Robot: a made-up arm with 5 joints.
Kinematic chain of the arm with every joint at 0, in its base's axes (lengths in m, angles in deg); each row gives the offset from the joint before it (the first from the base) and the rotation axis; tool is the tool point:
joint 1: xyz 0 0 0.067 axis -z
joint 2: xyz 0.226 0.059 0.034 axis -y
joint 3: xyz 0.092 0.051 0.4 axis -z
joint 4: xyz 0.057 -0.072 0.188 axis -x
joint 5: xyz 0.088 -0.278 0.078 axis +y
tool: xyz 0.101 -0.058 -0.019
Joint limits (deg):
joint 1: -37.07..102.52
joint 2: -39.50..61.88
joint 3: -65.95..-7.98
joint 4: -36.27..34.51
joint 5: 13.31..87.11
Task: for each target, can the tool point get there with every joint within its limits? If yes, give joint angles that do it. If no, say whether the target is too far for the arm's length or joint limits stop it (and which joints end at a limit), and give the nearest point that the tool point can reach.
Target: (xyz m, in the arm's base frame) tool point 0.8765 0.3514 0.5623
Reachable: yes | joints -18.77 -20.20 -60.44 20.05 73.02
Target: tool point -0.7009 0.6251 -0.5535
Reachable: no: joint limits stop it (at a limit: joint 1, joint 2, joint 3, joint 5) | nearest point -0.2348 0.1031 0.5603 | short by 1.315 m
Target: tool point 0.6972 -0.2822 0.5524
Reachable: yes | joints 8.77 -10.05 -28.37 -5.29 74.39
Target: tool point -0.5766 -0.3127 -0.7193
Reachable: no: joint limits stop it (at a limit: joint 1, joint 2, joint 4) | nearest point -0.3228 -0.6899 0.1635 | short by 0.993 m
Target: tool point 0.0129 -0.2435 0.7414
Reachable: yes | joints 4.96 50.90 -13.01 -4.21 48.65
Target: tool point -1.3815 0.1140 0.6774
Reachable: no: too far | nearest point -0.3890 0.0321 0.6986 | short by 0.996 m
